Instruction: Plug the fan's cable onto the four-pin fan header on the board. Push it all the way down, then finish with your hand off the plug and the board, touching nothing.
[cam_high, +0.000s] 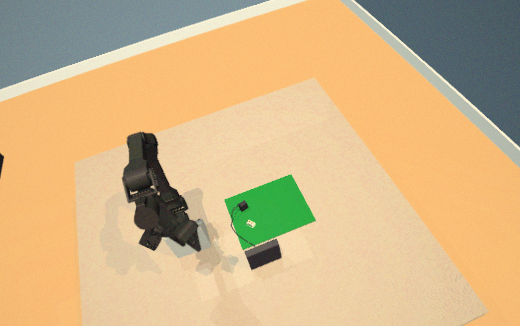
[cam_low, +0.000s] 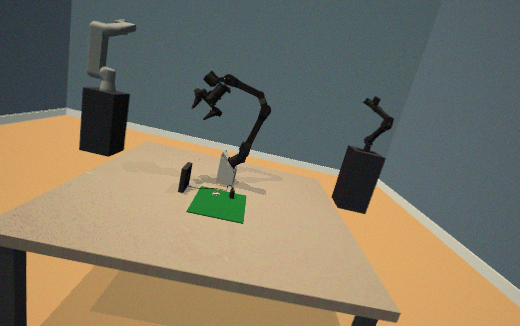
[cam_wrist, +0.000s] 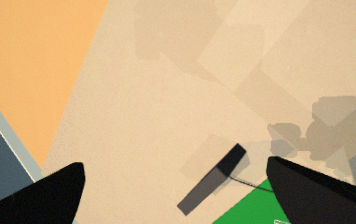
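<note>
My gripper tip is now 33 cm above the fan plug, 28 cm to the right of it and 18 cm short of it. Round my gripper tip: four-pin fan header: 35 cm below, 20 cm to the left, 18 cm ahead; then black fan: 29 cm below, 19 cm ahead, 4 cm to the left; then green board: 36 cm below, 27 cm ahead, 24 cm to the left.
</note>
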